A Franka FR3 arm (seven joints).
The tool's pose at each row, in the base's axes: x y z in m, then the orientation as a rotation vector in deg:
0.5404, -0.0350, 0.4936, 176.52, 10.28, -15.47
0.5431, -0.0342, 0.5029, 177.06, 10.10, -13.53
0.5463, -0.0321, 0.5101, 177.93, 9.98, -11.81
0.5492, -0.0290, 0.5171, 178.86, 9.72, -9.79
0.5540, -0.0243, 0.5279, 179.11, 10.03, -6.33
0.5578, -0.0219, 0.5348, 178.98, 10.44, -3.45
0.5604, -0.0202, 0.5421, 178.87, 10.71, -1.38
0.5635, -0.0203, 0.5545, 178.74, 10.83, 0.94
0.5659, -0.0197, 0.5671, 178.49, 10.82, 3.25
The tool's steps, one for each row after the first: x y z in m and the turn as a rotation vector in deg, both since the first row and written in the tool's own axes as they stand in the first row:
0.0011, -0.0002, -0.0097, 0.31, 1.29, 0.13
0.0032, -0.0016, -0.0174, 0.99, 2.47, 0.20
0.0051, -0.0041, -0.0249, 1.71, 3.84, 0.36
0.0085, -0.0079, -0.0366, 1.68, 6.06, 0.21
0.0112, -0.0096, -0.0442, 1.37, 7.89, 0.00
0.0127, -0.0107, -0.0519, 1.16, 9.20, -0.14
0.0135, -0.0098, -0.0646, 0.94, 10.68, -0.17
0.0137, -0.0097, -0.0775, 0.63, 12.14, -0.13

